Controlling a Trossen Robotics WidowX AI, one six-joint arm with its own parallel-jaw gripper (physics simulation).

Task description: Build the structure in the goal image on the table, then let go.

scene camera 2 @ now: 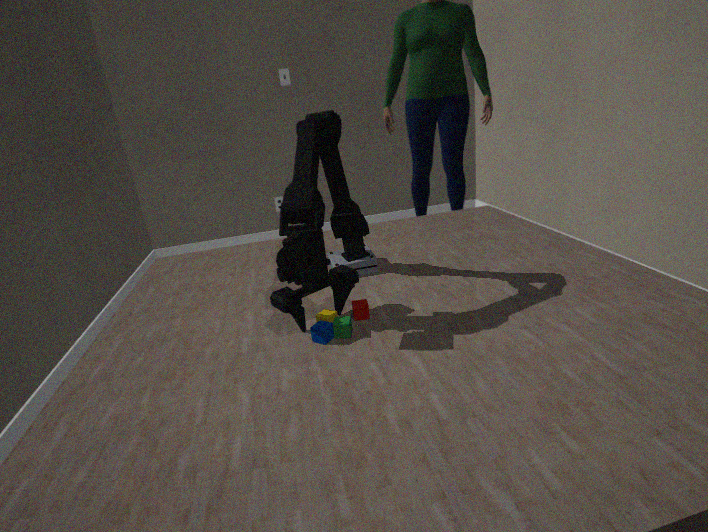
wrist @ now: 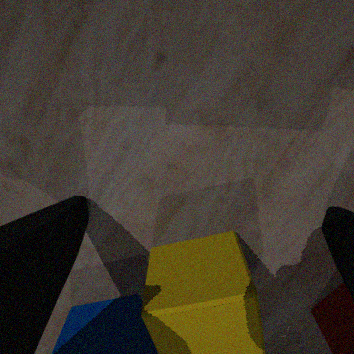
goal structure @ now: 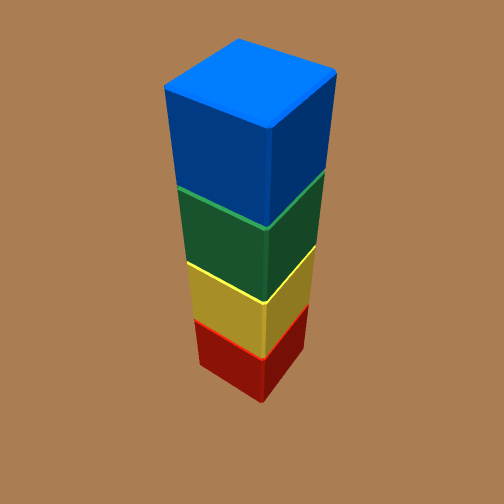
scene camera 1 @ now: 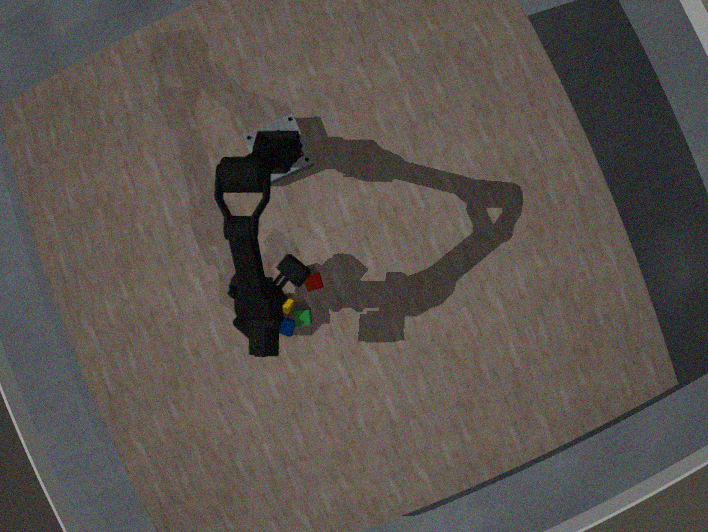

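My gripper (scene camera 2: 321, 322) (wrist: 208, 213) is open and low, its fingers spread on either side of a yellow block (scene camera 1: 287, 306) (scene camera 2: 326, 315) (wrist: 200, 270), holding nothing. A blue block (scene camera 1: 287, 327) (scene camera 2: 322, 332) (wrist: 105, 330) and a green block (scene camera 1: 302, 317) (scene camera 2: 343, 327) lie close to the yellow one; whether they touch is hard to tell. The green block does not show in the wrist view. A red block (scene camera 1: 313, 281) (scene camera 2: 360, 309) (wrist: 337, 320) lies apart, beside the finger on the right in the wrist view. In scene camera 1 the arm hides one finger.
The arm's metal base plate (scene camera 1: 290, 121) (scene camera 2: 366, 263) is at the back of the wood-patterned surface (scene camera 1: 400, 400) (scene camera 2: 372, 429). The arm's shadow falls to the right of the blocks. A person in a green top (scene camera 2: 437, 57) stands by the wall.
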